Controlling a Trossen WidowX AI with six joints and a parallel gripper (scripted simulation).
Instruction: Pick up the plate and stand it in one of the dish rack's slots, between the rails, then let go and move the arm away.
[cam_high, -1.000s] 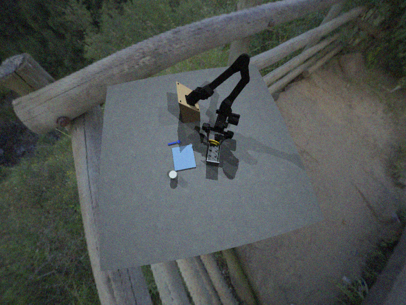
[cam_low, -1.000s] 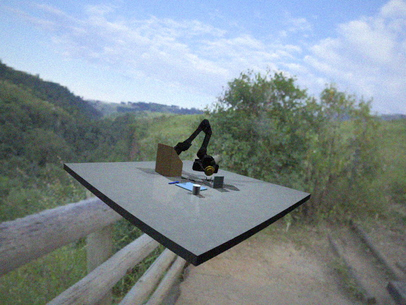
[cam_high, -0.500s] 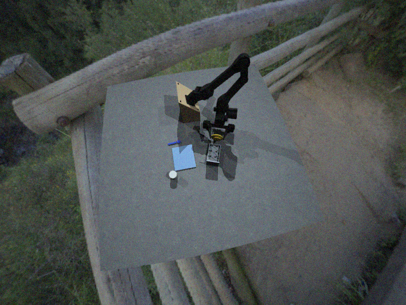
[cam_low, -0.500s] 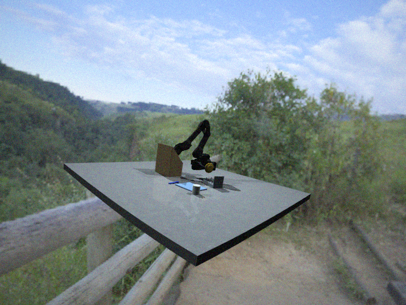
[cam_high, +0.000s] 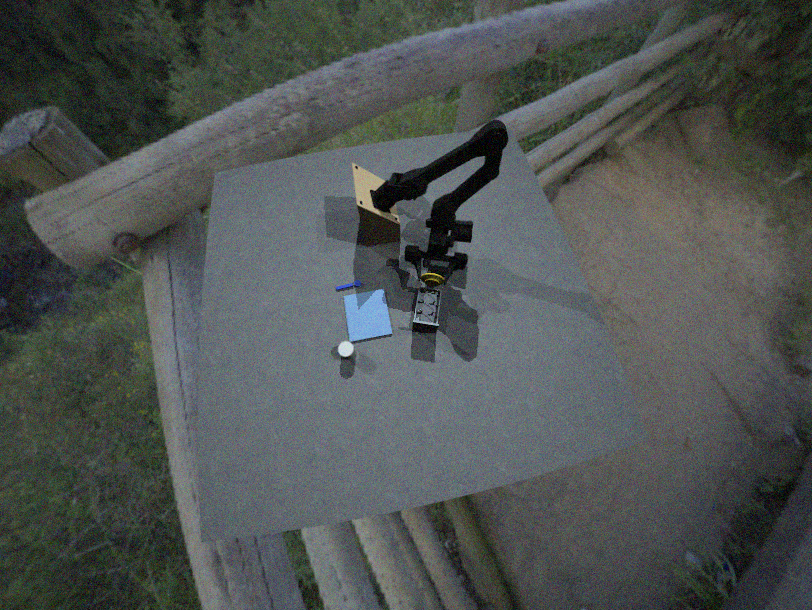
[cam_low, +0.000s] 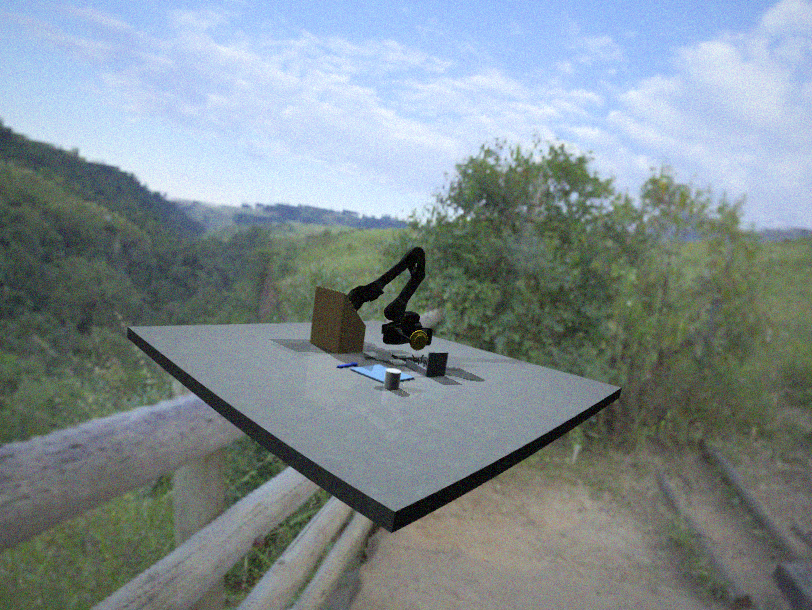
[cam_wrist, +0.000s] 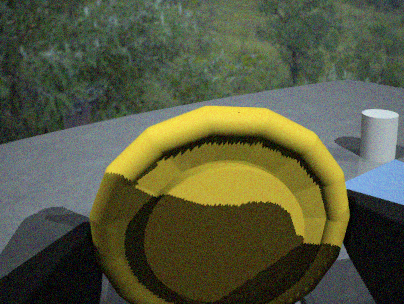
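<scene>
The dish rack is 60 mm below my gripper tip, 50 mm ahead of it and 20 mm to the right of it. The rest, counted from my gripper tip: blue spoon (240 mm to the right, 90 mm behind, 80 mm below); then yellow plate (10 mm behind); then light blue mat (210 mm to the right, 80 mm below, 20 mm ahead).
</scene>
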